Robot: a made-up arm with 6 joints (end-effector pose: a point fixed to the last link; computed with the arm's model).
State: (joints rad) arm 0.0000 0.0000 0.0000 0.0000 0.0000 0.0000
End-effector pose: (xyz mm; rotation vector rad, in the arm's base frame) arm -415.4 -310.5 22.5 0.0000 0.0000 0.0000
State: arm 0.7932 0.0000 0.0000 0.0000 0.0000 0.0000
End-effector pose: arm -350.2 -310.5 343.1 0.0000 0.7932 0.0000
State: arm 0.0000 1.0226 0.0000 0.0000 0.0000 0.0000
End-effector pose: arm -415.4 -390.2 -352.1 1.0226 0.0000 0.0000
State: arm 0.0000 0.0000 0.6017 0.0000 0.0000 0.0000
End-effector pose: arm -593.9 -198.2 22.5 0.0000 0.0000 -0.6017
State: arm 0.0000 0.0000 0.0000 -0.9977 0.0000 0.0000
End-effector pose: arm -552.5 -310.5 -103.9 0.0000 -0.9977 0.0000
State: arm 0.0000 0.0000 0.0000 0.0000 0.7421 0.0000
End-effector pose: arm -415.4 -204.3 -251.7 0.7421 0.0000 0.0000
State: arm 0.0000 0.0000 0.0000 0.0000 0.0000 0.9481
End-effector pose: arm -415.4 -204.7 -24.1 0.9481 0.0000 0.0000
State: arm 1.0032 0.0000 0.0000 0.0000 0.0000 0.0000
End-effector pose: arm -292.8 -310.5 410.9 0.0000 1.0032 0.0000
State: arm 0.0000 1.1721 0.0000 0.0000 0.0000 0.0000
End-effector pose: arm -415.4 -368.7 -406.5 1.1721 0.0000 0.0000
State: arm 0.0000 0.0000 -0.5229 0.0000 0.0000 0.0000
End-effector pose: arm -231.5 -310.3 22.5 0.0000 0.0000 0.5229
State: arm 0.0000 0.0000 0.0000 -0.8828 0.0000 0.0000
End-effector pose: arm -544.1 -310.5 -83.2 0.0000 -0.8828 0.0000
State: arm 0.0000 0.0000 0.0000 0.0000 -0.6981 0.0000
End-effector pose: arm -415.4 -215.2 282.9 -0.6981 0.0000 0.0000
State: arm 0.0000 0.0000 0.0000 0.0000 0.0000 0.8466
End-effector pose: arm -415.4 -217.6 -24.2 0.8466 0.0000 0.0000
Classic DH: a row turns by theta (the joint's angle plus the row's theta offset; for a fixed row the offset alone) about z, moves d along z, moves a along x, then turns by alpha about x. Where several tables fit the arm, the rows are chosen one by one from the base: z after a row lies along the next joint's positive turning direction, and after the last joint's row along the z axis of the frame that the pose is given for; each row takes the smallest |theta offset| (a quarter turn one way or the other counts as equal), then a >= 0, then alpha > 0; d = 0 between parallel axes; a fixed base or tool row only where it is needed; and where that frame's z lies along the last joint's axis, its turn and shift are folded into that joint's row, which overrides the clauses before.
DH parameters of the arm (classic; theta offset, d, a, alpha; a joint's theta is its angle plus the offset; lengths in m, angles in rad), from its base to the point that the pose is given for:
base (fixed): 0 0.1049 0 -1.5708
joint 1: 1.5708 -0.0165 0.3408 1.5708
joint 2: 1.5708 -0.3237 0.0498 1.5708
joint 3: -1.5708 -0.0694 0.0442 -1.5708
joint 4: 1.5708 0.0617 0.1883 -1.5708
joint 5: 1.3148 0 0.3175 0
joint 6: 0.256 -0.0475 0.0983 1.5708
tool (fixed): 1.5708 -0.0797 0 0

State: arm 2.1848 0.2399 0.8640 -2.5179 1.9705 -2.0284
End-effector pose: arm 20.1 -95.8 394.4 -0.8269 -0.2209 0.4415
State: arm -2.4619 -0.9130 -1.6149 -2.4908 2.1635 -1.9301
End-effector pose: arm 542.6 251.3 110.7 0.8887 1.5024 -1.9610
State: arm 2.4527 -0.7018 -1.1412 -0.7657 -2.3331 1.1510
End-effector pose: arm 547.9 54.4 504.9 0.4955 1.0217 1.4353
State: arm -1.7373 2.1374 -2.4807 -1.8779 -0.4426 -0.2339
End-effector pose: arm 218.0 38.8 327.9 -1.2912 0.2320 -0.9474
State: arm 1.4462 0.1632 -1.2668 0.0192 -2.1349 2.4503
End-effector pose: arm -41.4 -41.7 668.4 1.2510 1.3203 0.7547
